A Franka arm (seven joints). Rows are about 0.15 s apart.
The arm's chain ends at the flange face. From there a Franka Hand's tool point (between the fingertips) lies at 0.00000 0.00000 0.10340 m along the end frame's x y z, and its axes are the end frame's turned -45 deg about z.
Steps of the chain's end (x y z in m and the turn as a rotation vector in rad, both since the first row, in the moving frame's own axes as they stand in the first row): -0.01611 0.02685 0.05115 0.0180 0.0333 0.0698; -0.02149 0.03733 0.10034 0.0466 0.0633 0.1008; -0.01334 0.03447 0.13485 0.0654 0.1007 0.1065; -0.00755 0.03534 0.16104 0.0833 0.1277 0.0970; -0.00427 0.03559 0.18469 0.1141 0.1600 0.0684; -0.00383 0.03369 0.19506 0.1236 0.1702 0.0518; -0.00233 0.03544 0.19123 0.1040 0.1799 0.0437; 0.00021 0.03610 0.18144 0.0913 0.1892 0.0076; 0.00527 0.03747 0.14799 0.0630 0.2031 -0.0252
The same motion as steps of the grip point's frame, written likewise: -0.02667 0.00884 0.05108 -0.0108 0.0363 0.0698; -0.03364 0.01282 0.10002 -0.0118 0.0777 0.1008; -0.02185 0.01816 0.13411 -0.0250 0.1175 0.1065; -0.01514 0.02363 0.15984 -0.0314 0.1492 0.0970; -0.00840 0.02616 0.18270 -0.0325 0.1938 0.0684; -0.00531 0.02505 0.19278 -0.0330 0.2077 0.0518; -0.00623 0.02937 0.18901 -0.0537 0.2007 0.0437; -0.00505 0.03286 0.17917 -0.0692 0.1983 0.0076; -0.00333 0.04014 0.14566 -0.0991 0.1882 -0.0252
